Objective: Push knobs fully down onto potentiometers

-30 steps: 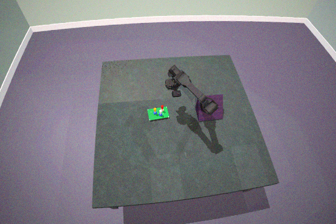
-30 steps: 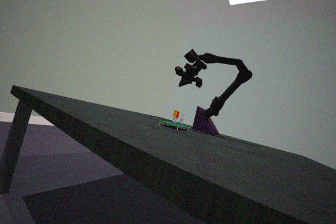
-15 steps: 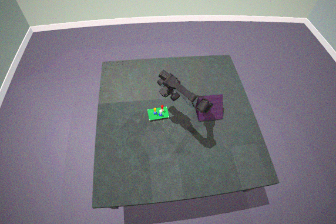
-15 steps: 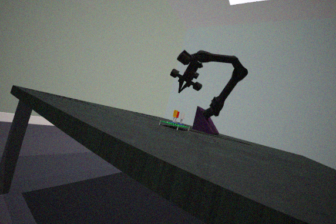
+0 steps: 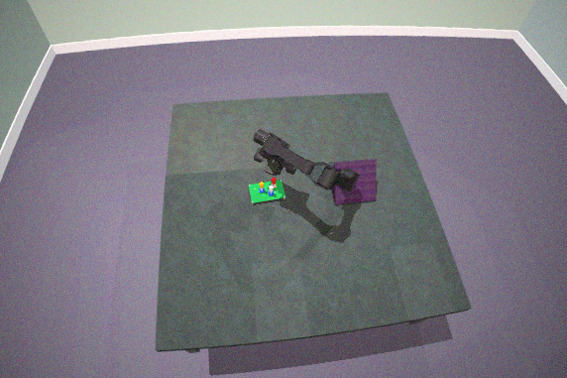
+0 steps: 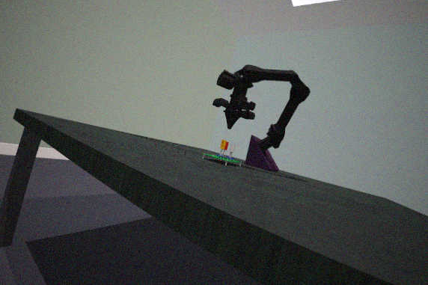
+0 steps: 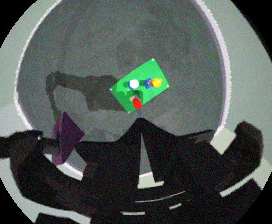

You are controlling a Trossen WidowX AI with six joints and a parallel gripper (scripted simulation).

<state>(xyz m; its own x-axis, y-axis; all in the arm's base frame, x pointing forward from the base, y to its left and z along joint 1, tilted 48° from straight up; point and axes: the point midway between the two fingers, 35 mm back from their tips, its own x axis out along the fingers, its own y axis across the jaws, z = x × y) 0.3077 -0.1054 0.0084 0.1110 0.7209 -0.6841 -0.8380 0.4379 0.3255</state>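
Now: the red knob 10 mm ahead of my gripper tip, 10 mm to the left of it and 70 mm below it. From my gripper tip the other things lie so: orange knob: 70 mm ahead, 20 mm to the left, 70 mm below.
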